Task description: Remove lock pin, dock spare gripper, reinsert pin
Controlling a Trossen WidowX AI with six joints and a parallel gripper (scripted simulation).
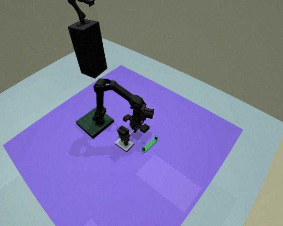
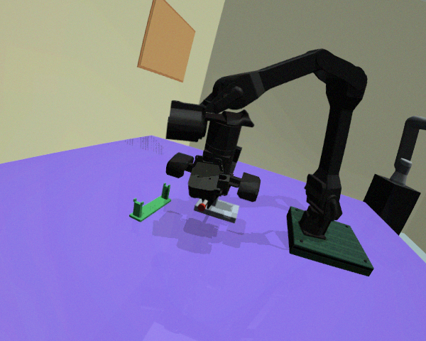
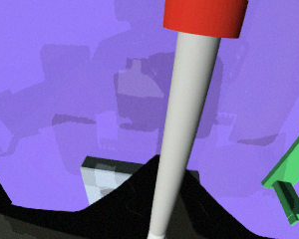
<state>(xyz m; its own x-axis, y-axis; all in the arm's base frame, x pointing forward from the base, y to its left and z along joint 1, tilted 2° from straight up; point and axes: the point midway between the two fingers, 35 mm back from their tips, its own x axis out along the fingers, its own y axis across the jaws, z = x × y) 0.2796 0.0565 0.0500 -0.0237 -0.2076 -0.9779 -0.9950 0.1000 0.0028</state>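
Now: gripper tip 20 mm past the grey mount and 90 mm to the left of it. The rest, counted from my gripper tip: spare gripper (10 mm behind, 100 mm to the right, 80 mm above); green cradle (130 mm ahead, 10 mm to the right, 20 mm below).
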